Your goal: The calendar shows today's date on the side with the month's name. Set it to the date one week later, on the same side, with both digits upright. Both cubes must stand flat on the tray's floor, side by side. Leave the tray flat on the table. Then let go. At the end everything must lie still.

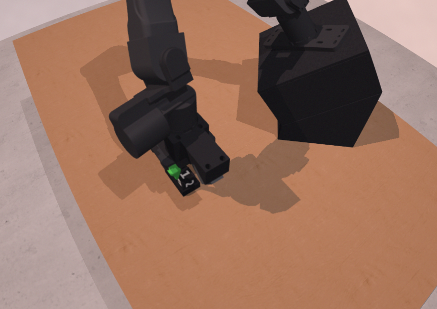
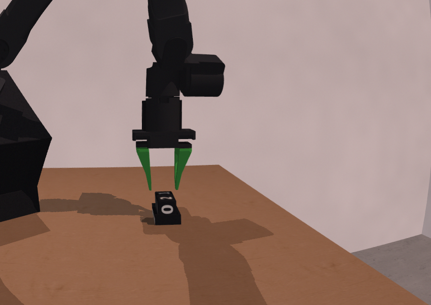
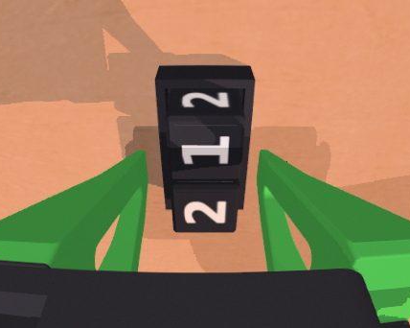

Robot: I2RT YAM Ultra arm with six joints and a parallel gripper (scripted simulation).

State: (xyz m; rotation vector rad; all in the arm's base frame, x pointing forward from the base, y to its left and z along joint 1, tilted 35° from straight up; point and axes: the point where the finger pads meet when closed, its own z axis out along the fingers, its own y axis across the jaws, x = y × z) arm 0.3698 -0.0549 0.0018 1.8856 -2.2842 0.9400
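My hand is 1 cm to the left of the black tray and 5 cm above it.
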